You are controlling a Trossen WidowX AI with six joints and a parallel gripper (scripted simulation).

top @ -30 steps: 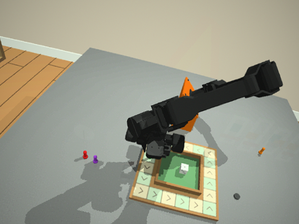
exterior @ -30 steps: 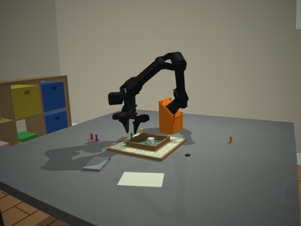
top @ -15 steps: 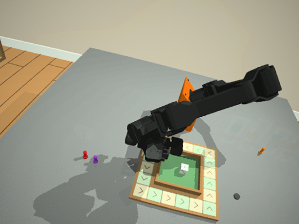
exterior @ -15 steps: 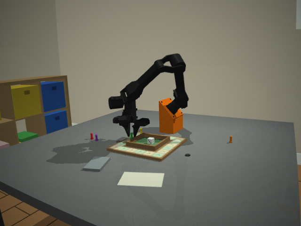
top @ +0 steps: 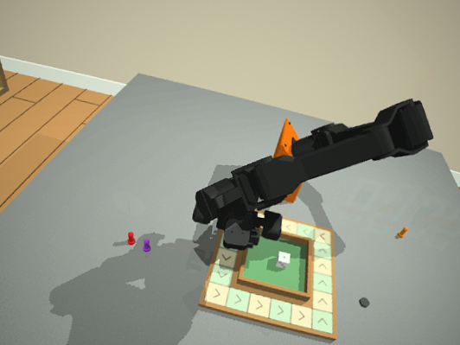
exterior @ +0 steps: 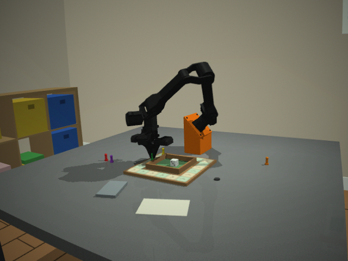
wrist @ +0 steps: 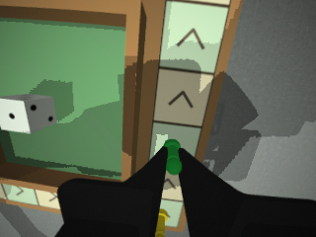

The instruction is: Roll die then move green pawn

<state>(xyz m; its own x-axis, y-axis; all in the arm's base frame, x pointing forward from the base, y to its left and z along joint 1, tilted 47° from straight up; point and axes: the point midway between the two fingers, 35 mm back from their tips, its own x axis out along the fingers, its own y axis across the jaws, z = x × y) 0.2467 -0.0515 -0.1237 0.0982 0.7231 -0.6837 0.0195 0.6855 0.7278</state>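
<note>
My gripper tip is now 90 mm past the yellow pawn, 10 mm to the right of it and 10 mm below it. Round my gripper tip: purple pawn: 60 mm ahead, 180 mm to the right, 10 mm below; then white die: 30 mm ahead, 120 mm to the left; then green pawn: 10 mm above.
</note>
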